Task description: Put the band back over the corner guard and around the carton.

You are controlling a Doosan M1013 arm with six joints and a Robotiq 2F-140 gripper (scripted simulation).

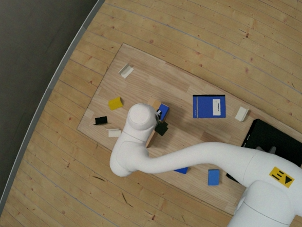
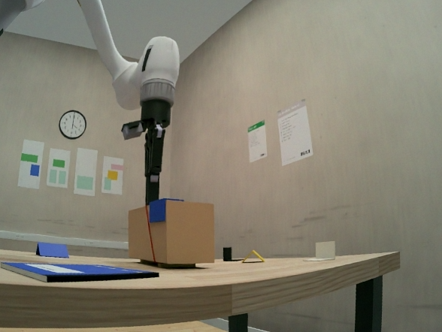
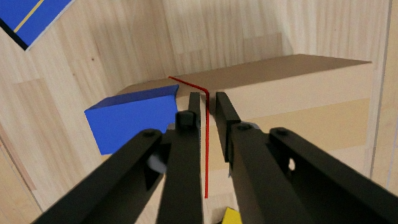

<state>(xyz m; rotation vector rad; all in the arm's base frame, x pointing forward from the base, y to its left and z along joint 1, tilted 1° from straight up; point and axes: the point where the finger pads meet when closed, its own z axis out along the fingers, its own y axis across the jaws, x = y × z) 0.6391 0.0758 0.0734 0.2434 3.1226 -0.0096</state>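
Right now the corner guard is 70 mm to the right of my hand and 40 mm below it. Round my hand: blue block 430 mm behind, 110 mm to the left, 150 mm below; brown carton 40 mm ahead, 20 mm to the left, 100 mm below.
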